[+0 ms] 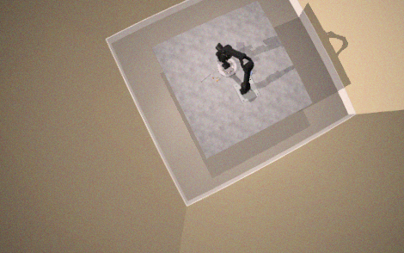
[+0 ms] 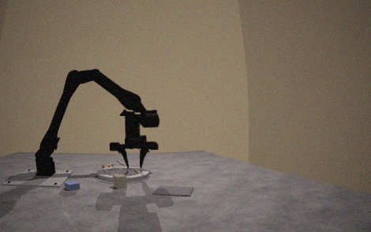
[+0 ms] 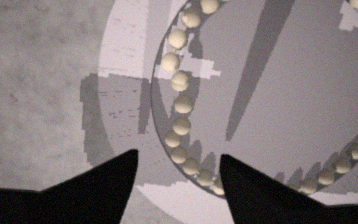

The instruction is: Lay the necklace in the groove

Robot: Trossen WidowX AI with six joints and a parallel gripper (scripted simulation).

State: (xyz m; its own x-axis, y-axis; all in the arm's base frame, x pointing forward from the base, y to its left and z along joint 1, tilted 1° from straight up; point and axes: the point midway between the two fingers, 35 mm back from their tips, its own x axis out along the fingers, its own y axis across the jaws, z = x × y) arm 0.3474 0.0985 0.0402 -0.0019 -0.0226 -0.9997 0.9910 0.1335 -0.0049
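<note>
My gripper tip is now 50 mm past the round bead board, 40 mm to the left of it and 10 mm above it. Also, from my gripper tip: flat grey plate (270 mm to the right, 100 mm ahead, 20 mm below); then cream cube (210 mm to the right, 50 mm behind); then blue block (240 mm to the right, 200 mm behind, 10 mm below).
</note>
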